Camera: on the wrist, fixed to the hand. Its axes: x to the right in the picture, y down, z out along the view.
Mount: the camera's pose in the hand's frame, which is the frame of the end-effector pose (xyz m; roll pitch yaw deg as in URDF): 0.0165 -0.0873 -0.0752 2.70 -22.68 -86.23
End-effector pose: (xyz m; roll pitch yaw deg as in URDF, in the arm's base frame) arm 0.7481 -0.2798 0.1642 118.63 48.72 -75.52
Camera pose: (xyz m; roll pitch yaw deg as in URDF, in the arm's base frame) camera 0.8476 -0.2338 0.1250 -91.30 44.48 96.20
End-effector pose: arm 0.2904 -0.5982 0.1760 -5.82 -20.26 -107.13
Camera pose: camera 0.1888 -0.6070 0.1198 25.28 -27.93 155.83
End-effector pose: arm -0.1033 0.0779 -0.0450 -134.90 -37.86 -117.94
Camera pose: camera -0.0690 0.1248 0.0559 145.01 -19.71 -16.59
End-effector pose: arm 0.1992 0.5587 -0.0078 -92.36 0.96 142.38
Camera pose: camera 0.2286 0.6264 0.0822 -166.25 -64.54 -137.78
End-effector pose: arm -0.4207 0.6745 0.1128 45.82 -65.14 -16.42
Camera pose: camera -0.3159 0.6364 0.0794 71.26 6.29 -83.90
